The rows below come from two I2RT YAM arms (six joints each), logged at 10 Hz.
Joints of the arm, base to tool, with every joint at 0 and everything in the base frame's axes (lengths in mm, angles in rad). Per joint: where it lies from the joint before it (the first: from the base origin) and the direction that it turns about. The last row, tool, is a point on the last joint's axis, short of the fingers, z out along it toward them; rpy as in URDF.
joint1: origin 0 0 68 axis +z
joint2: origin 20 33.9 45.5 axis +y
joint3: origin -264 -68.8 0 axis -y
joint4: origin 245 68.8 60 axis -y
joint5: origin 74 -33.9 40.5 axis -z
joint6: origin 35.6 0 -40.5 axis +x
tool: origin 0 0 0 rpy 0 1.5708 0
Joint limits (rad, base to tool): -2.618..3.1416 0..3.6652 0..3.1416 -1.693..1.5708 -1.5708..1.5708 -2.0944..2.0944
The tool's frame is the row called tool.
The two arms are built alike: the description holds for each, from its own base.
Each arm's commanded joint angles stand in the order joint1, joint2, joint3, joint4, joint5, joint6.
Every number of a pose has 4 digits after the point. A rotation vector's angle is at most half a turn.
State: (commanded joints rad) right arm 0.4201 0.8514 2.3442 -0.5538 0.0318 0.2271; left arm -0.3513 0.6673 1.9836 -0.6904 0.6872 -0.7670
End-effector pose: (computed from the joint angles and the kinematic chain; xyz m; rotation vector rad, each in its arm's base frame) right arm -0.1182 -0.0540 0.6494 -0.0308 0.6423 0.6151; left arm -0.1031 0.0137 0.5886 0.4698 1.1021 -1.3164
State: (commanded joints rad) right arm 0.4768 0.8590 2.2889 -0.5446 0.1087 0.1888; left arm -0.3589 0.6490 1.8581 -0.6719 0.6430 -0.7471
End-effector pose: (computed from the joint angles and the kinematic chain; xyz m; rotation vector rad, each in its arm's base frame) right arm -0.0944 -0.0531 0.6491 0.0051 0.7038 0.6012; left arm -0.0746 0.0052 0.5759 0.4119 1.1796 -1.3018
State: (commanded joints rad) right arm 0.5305 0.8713 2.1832 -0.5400 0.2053 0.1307; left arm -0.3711 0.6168 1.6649 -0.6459 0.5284 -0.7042
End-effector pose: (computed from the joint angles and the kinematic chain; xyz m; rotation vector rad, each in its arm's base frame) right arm -0.0543 -0.0403 0.6436 0.0327 0.8293 0.5415; left arm -0.0332 -0.0063 0.5494 0.2912 1.2916 -1.2337
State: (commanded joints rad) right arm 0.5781 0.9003 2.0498 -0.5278 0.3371 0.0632; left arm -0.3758 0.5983 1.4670 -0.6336 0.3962 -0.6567
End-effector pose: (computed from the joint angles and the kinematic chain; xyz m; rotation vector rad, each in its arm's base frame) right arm -0.0029 -0.0159 0.6311 0.0622 0.9953 0.4280; left arm 0.0119 -0.0195 0.5129 0.1571 1.4384 -1.1223
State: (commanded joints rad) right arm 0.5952 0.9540 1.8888 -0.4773 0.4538 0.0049; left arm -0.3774 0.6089 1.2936 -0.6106 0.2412 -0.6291
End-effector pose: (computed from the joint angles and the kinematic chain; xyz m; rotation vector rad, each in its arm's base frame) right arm 0.0581 0.0205 0.6084 0.0701 1.1648 0.2783; left arm 0.0559 -0.0313 0.4740 0.0062 1.5806 -0.9805
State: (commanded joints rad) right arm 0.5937 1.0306 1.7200 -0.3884 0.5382 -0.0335; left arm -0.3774 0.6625 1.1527 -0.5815 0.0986 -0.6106
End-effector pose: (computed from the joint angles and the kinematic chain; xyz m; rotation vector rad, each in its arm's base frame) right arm 0.1221 0.0604 0.5730 0.0587 1.3133 0.1357; left arm 0.0998 -0.0433 0.4342 -0.1237 1.7250 -0.8226
